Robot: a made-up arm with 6 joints.
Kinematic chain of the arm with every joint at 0, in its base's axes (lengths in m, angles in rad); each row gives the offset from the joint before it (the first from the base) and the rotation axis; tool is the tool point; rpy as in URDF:
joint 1: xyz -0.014 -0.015 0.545 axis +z
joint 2: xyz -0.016 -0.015 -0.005 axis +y
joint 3: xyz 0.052 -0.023 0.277 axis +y
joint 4: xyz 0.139 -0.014 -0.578 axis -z
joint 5: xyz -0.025 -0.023 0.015 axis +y
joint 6: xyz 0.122 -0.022 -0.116 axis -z
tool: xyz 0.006 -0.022 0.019 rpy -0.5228 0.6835 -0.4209
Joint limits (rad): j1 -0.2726..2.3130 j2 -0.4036..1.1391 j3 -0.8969..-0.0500 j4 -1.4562..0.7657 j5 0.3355..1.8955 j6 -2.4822..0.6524
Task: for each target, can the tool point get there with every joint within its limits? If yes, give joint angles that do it. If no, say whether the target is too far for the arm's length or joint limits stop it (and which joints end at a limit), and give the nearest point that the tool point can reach.
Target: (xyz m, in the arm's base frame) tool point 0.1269 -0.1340 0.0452
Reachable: yes | joints 0.8922 0.7104 -0.2917 -0.8020 1.6602 -1.0183
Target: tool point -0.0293 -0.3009 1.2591
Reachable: no: joint limits stop it (at a limit: joint 1, joint 2, joint 3, joint 4, joint 5, joint 6) | nearest point 0.4966 -0.3775 0.8248 | short by 0.686 m
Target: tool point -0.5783 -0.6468 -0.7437
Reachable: no: too far | nearest point -0.1108 -0.1801 -0.0477 | short by 0.960 m
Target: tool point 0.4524 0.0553 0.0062
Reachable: yes | joints 0.2659 0.7163 -0.8094 -1.1823 0.7158 -0.8922
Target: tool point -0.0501 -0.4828 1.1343
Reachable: no: joint limits stop it (at a limit: joint 1, joint 2, joint 3, joint 4, joint 5, joint 6) | nearest point 0.4966 -0.3775 0.8248 | short by 0.637 m
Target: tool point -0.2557 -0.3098 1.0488
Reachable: no: joint limits stop it (at a limit: joint 2, joint 3, joint 5) | nearest point -0.2226 -0.2694 0.3369 | short by 0.714 m
